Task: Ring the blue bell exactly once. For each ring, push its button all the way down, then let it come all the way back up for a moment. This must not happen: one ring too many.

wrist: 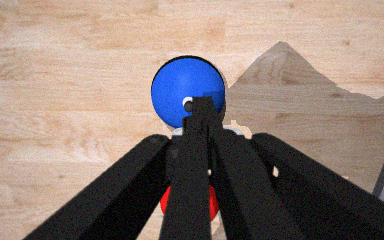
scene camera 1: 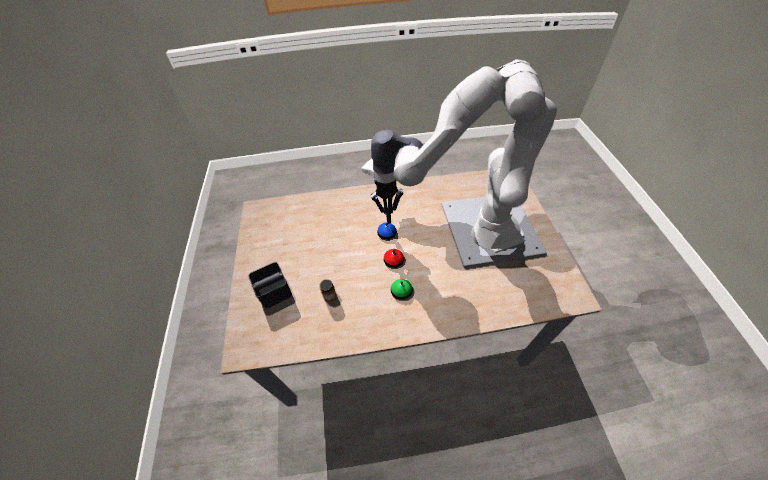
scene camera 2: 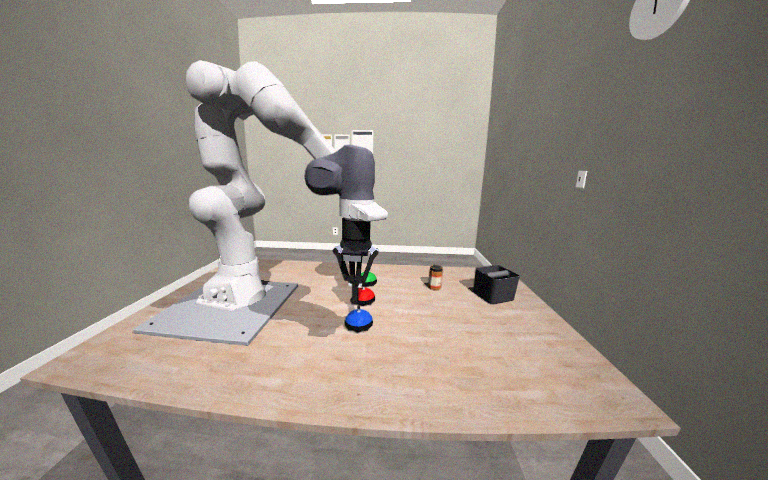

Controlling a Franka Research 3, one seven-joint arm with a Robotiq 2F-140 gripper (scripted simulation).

Labels:
black box: scene camera 1; scene camera 2; not seen in the wrist view (out of frame)
same spot on black box: (scene camera 2: 493, 291) = (scene camera 1: 278, 269)

